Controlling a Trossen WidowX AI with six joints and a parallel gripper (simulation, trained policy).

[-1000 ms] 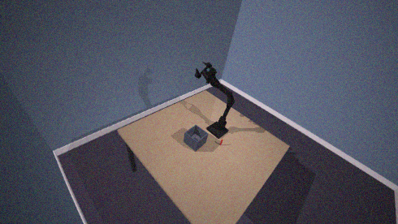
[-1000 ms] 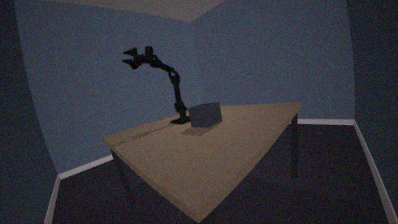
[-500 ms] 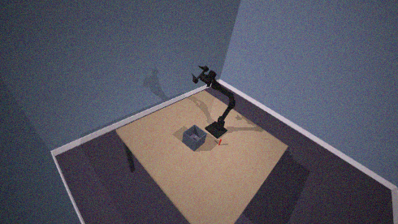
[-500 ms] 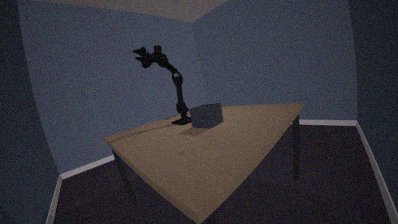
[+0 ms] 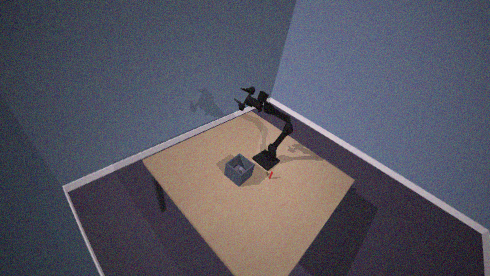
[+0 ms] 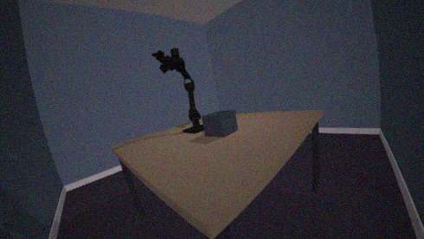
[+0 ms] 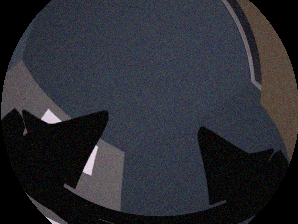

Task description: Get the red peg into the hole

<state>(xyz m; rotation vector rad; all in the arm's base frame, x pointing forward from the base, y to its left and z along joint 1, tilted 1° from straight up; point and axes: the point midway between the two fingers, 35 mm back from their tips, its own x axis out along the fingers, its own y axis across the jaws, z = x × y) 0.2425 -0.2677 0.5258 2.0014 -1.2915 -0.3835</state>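
Right now my gripper tip is 11 cm past the red peg, 46 cm to the right of it and 51 cm above it.
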